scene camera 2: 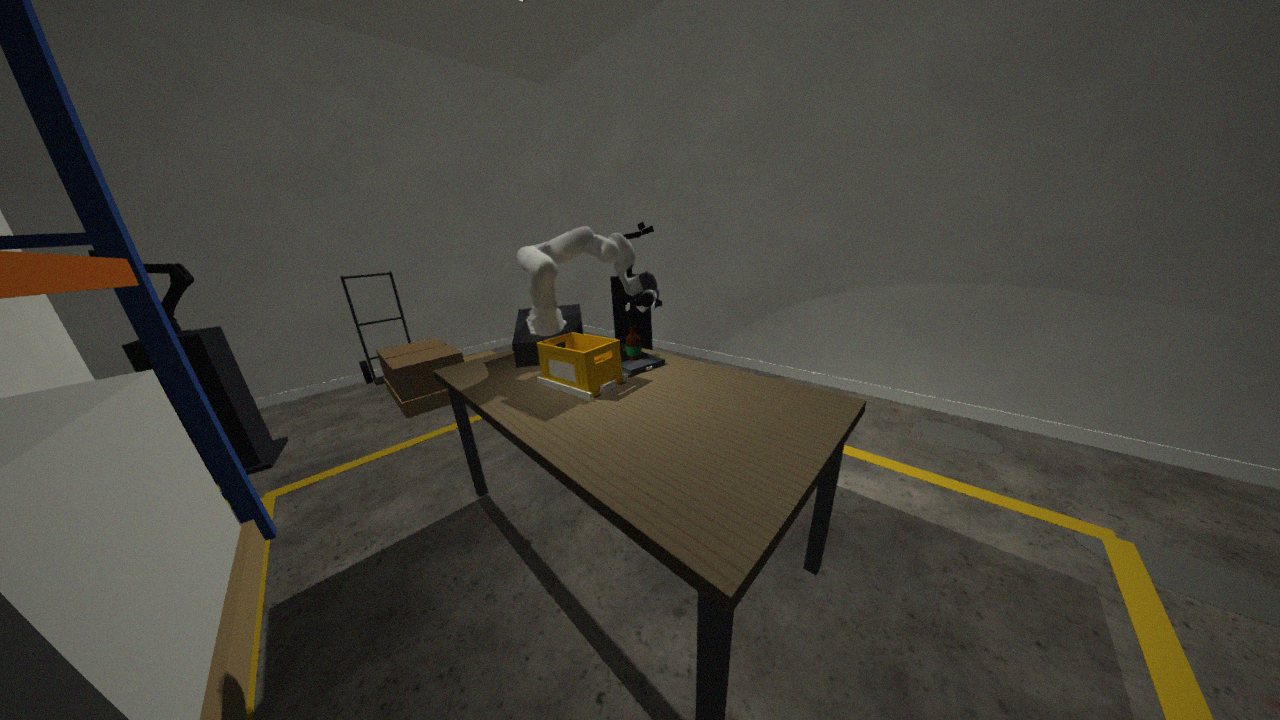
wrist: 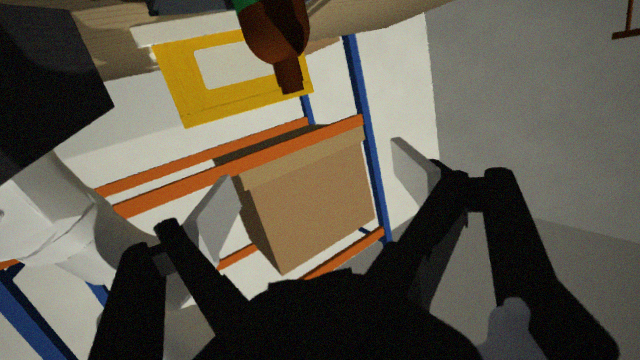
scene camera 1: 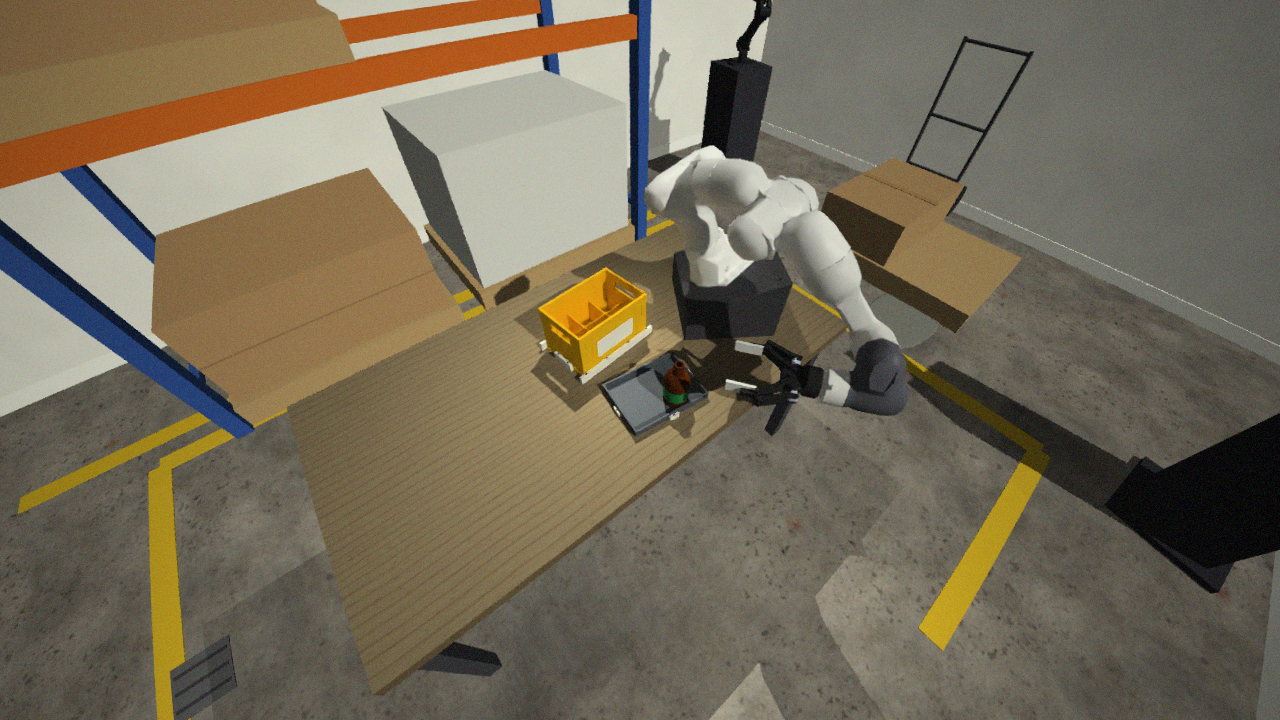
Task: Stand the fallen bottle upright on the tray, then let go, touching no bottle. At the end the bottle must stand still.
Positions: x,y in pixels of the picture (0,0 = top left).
Labels:
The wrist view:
gripper: 312,173
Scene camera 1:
gripper: 730,364
brown bottle: 677,380

